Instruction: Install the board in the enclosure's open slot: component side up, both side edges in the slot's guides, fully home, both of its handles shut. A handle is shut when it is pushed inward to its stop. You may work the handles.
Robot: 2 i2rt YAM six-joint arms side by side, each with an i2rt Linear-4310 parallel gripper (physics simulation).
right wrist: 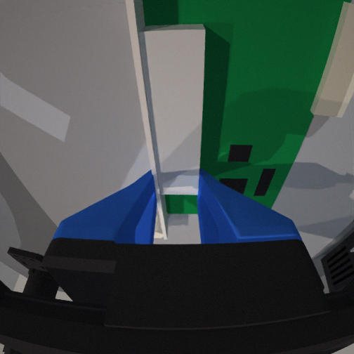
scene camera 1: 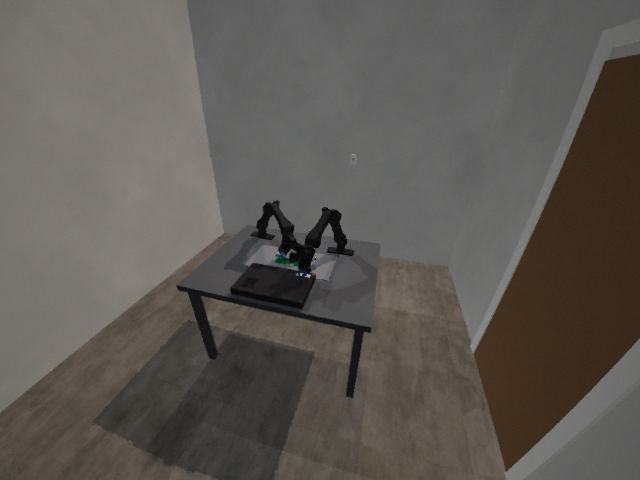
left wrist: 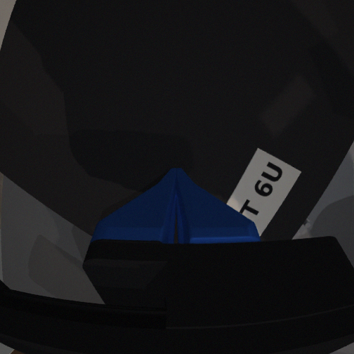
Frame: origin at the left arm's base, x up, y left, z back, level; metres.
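Where they show: left gripper, fingertip midpoint: (scene camera 1: pixel 299 279); right gripper, fingertip midpoint: (scene camera 1: pixel 283 257); left arm's base, origin of the base link: (scene camera 1: pixel 340 251); right arm's base, origin of the base link: (scene camera 1: pixel 262 236).
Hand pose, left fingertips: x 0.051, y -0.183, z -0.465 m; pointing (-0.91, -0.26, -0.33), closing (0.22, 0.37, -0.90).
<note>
Each offset is from my left fingertips to the top centre of the thing. "*": to the spot under its first point. Level surfaces: height alone.
The green board {* dx -0.046, dy -0.168, dz +0.229 m} (scene camera 1: pixel 286 261) (right wrist: pixel 265 65) has its component side facing the camera in the right wrist view. A long pale block (right wrist: pixel 175 100) and the pale front panel (right wrist: pixel 142 85) run along its edge. My right gripper (scene camera 1: pixel 282 255) (right wrist: pixel 176 177) is shut on this block and panel edge. The black enclosure {dx -0.001, dy -0.144, dz -0.039 m} (scene camera 1: pixel 266 286) (left wrist: pixel 165 70) lies at the table's front, with a white label (left wrist: pixel 270 187) ending "T 6U". My left gripper (scene camera 1: pixel 302 273) (left wrist: pixel 175 176) is shut and empty, over the enclosure's label end. The open slot and both handles' positions cannot be made out.
A pale mat {dx -0.049 m} (scene camera 1: pixel 326 269) lies under the board on the dark table {dx -0.051 m} (scene camera 1: pixel 356 289). The enclosure stands near the table's front edge, in front of the mat. The two arms come close together above the mat, near the board.
</note>
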